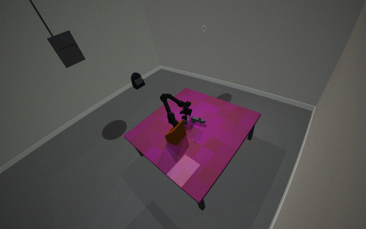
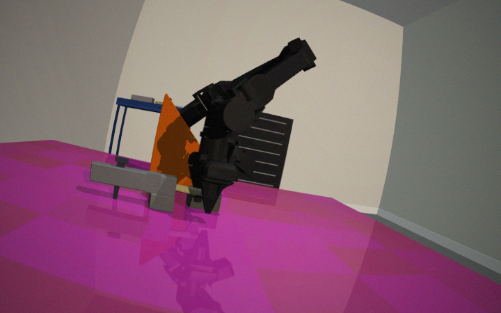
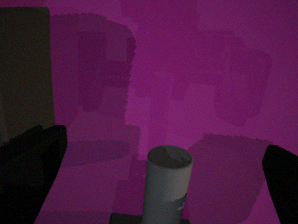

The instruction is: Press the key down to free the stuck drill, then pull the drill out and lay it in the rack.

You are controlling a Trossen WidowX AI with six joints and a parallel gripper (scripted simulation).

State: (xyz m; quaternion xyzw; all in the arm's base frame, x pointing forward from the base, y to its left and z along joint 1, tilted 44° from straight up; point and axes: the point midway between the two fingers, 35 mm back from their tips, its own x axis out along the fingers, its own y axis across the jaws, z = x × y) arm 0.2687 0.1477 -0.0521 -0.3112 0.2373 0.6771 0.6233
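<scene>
Right now the drill is 5 cm to the right of my gripper tip and 3 cm above it. Round my gripper tip: dark key (2 cm ahead, 18 cm to the right, 3 cm above); then rack (8 cm behind, 1 cm to the left); then grey housing (2 cm ahead, 15 cm to the right, 2 cm above).
</scene>
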